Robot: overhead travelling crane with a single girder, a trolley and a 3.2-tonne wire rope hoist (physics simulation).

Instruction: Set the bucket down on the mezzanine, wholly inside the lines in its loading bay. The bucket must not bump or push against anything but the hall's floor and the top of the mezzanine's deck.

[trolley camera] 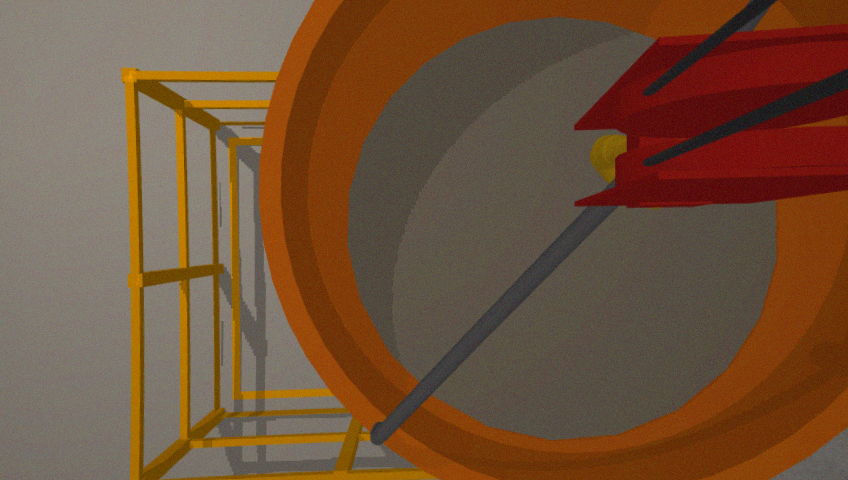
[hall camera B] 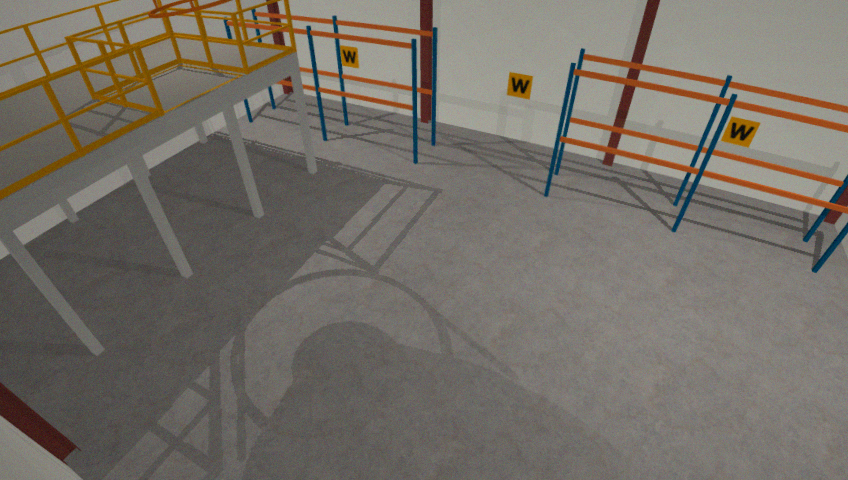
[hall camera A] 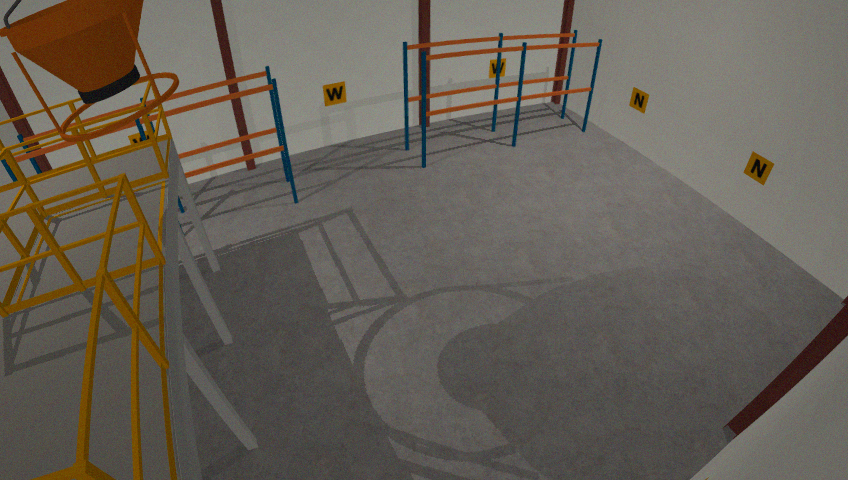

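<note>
The orange bucket hangs upright, with a black outlet and an orange bottom ring. In hall camera B part of its ring shows at the top edge, near the mezzanine's far rails. My gripper, the yellow hook under the red hook block, holds the bucket's grey bail. The bucket is in the air at the far end of the mezzanine; its exact height over the deck is unclear. A yellow outline, apparently the bay's line, shows left of the bucket, which hides the rest.
Yellow guard rails edge the deck; in the trolley view they stand left of and below the bucket. A rail frame stands partway along the deck. Blue and orange racks stand along the W wall.
</note>
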